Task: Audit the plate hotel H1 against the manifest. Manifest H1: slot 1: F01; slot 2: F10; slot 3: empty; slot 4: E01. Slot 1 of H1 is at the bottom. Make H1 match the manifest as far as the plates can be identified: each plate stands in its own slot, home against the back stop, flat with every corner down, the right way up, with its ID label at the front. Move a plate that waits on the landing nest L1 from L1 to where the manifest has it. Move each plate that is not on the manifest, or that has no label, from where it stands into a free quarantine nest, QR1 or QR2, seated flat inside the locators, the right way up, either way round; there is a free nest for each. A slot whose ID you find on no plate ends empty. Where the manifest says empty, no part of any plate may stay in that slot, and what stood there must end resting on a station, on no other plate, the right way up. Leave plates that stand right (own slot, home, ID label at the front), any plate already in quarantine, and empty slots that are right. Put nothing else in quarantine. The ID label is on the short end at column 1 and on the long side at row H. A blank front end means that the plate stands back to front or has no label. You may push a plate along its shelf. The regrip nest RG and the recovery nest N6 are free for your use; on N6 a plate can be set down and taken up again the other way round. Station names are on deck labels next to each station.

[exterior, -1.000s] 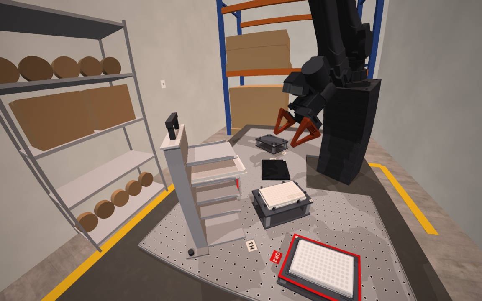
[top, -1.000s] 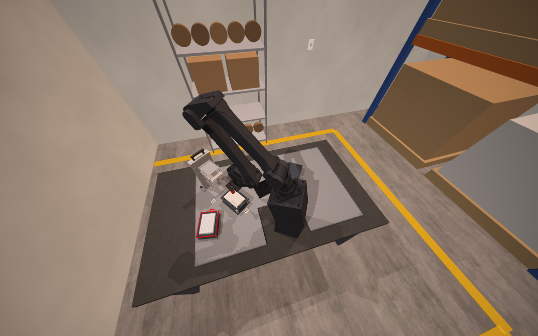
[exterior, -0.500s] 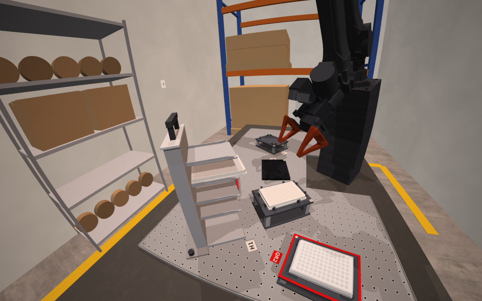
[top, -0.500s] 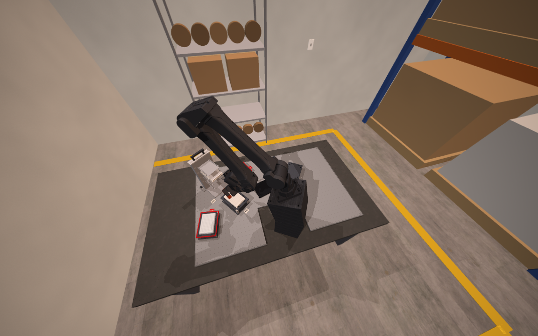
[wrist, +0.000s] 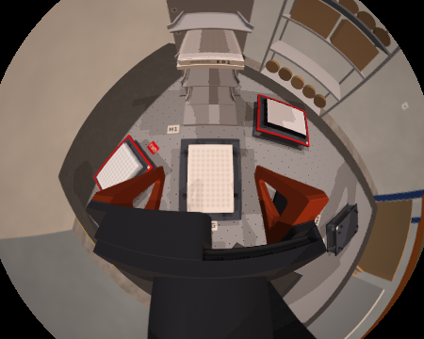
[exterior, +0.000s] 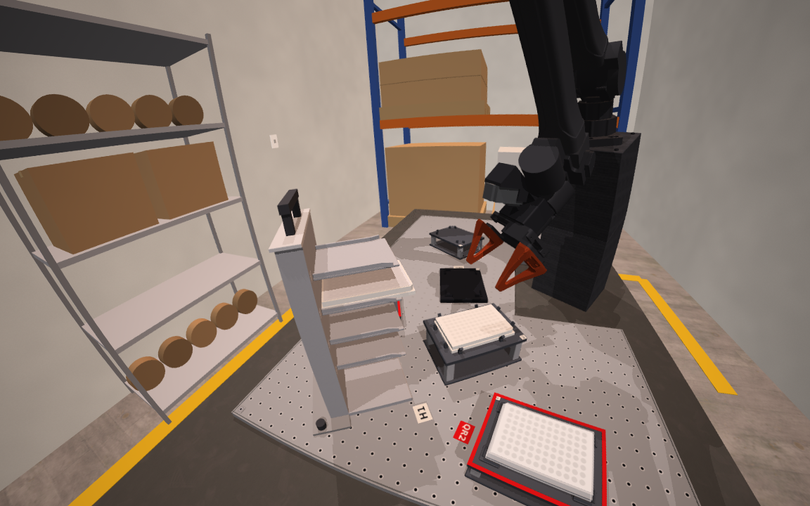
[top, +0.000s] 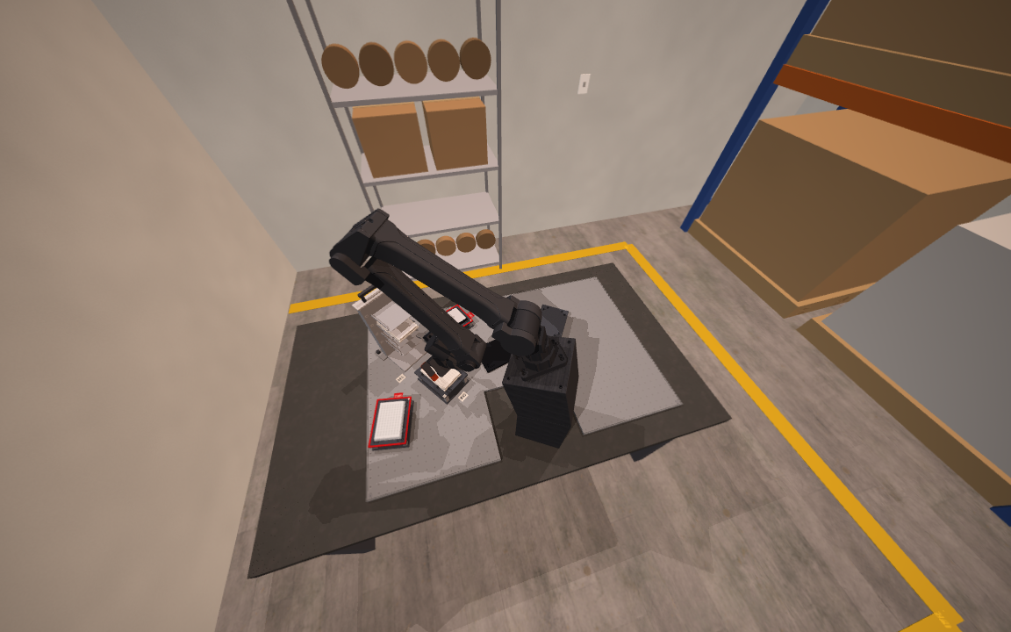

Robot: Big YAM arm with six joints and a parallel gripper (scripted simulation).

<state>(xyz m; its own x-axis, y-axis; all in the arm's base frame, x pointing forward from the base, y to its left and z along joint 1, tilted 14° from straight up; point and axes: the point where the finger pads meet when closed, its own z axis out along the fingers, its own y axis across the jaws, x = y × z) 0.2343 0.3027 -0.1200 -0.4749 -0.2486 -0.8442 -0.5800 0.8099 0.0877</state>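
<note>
The dark regrip nest is 130 mm below my hand, 10 mm to the left of it and 10 mm ahead of it. From my hand the other things lie so: H1 deck label (190 mm below, 160 mm to the left, 60 mm ahead); then quarantine nest QR2 (200 mm to the left, 150 mm below, 110 mm behind); then plate hotel H1 (230 mm ahead, 160 mm to the left, 30 mm below).
</note>
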